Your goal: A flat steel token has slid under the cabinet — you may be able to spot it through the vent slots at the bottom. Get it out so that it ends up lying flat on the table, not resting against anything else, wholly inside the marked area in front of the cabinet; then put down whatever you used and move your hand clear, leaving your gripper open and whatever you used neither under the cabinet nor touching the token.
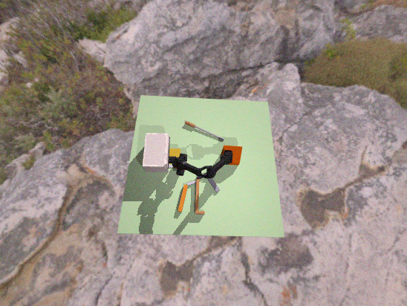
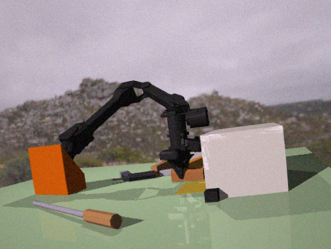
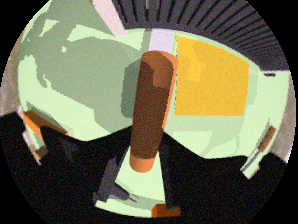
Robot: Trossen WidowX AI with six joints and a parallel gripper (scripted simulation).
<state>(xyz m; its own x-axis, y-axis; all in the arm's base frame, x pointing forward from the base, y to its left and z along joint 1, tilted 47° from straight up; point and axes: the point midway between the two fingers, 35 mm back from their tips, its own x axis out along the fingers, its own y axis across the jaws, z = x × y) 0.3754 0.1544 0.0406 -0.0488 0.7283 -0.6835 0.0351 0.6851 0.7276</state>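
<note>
Now: the grey bar 28 cm behind my gripper tip and 11 cm to the left of it. From my gripper tip the other things lie so: grey token 24 cm ahead, 5 cm to the right, 1 cm below; orange bar 26 cm to the left, 4 cm behind, 1 cm above.
</note>
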